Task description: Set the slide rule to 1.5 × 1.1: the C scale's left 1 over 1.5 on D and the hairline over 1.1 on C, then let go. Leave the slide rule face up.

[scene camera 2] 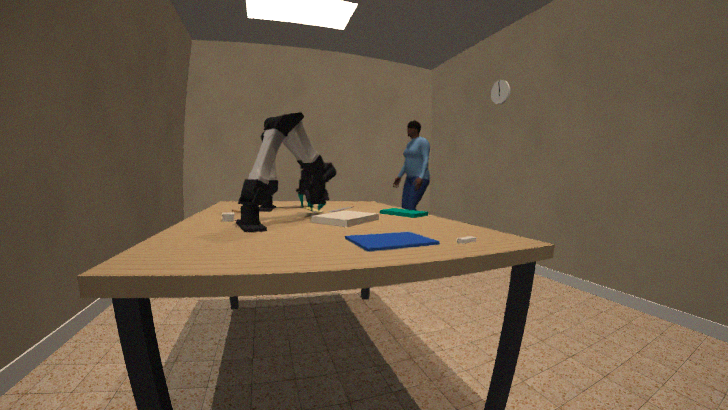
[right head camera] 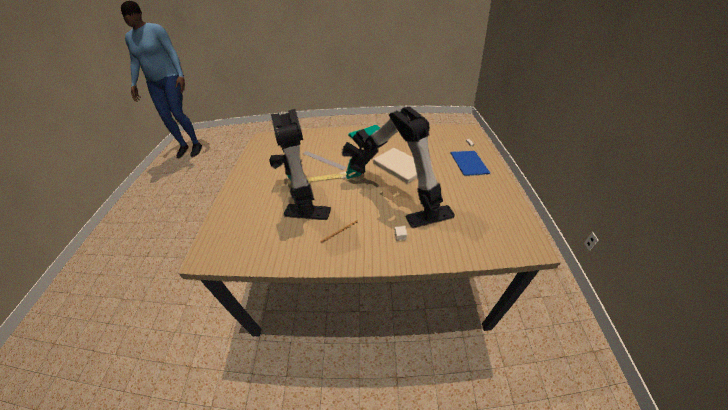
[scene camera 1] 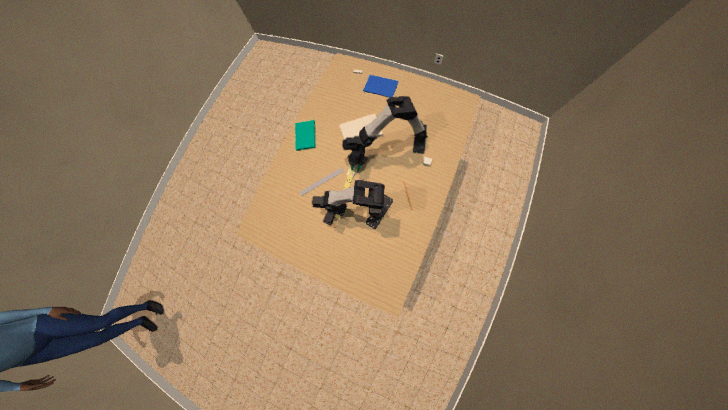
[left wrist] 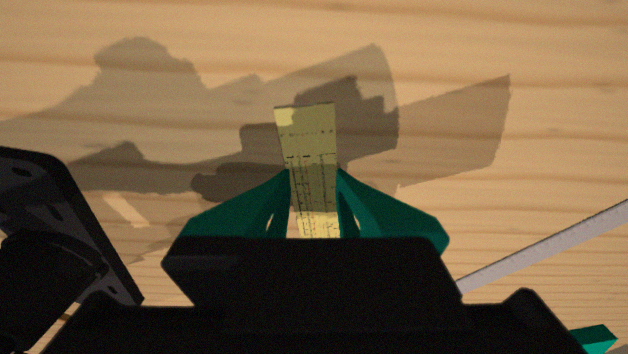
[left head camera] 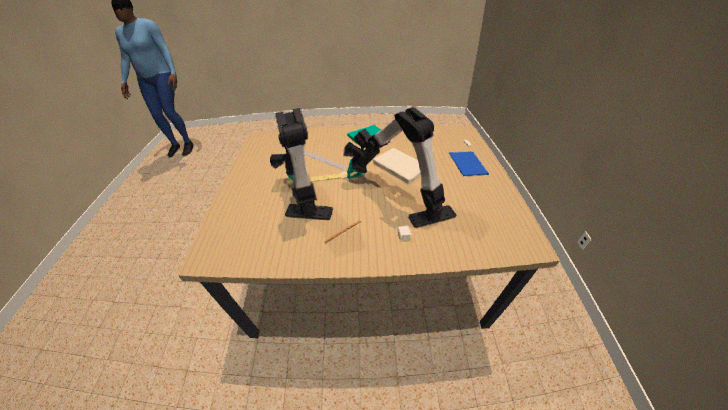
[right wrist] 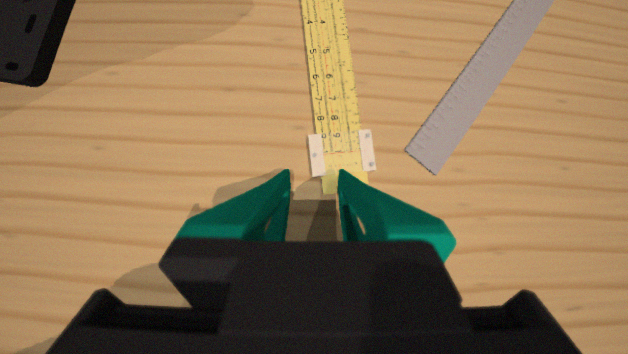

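A yellow slide rule (left head camera: 326, 177) (scene camera 1: 348, 179) (left wrist: 312, 125) (right wrist: 332, 90) lies face up on the table. In the left wrist view the 1 marks of its inner and outer scales look nearly level. Its cursor, with white side bars (right wrist: 367, 150), sits at the end near my right gripper; a red hairline shows beyond the 9s. My left gripper (left wrist: 313, 176) is shut on the slide rule near its other end. My right gripper (right wrist: 314, 177) (left head camera: 354, 174) is partly open and empty, its fingertips at the cursor end; one finger overlaps that end in view. Exact readings are too small.
A grey ruler (right wrist: 480, 90) (scene camera 1: 321, 181) lies beside the slide rule. A cream book (left head camera: 398, 164), green book (scene camera 1: 305, 134), blue pad (left head camera: 468, 163), small white piece (scene camera 2: 466, 239), pencil (left head camera: 342, 231) and white cube (left head camera: 404, 233) lie on the table. A person (left head camera: 147, 56) stands beyond.
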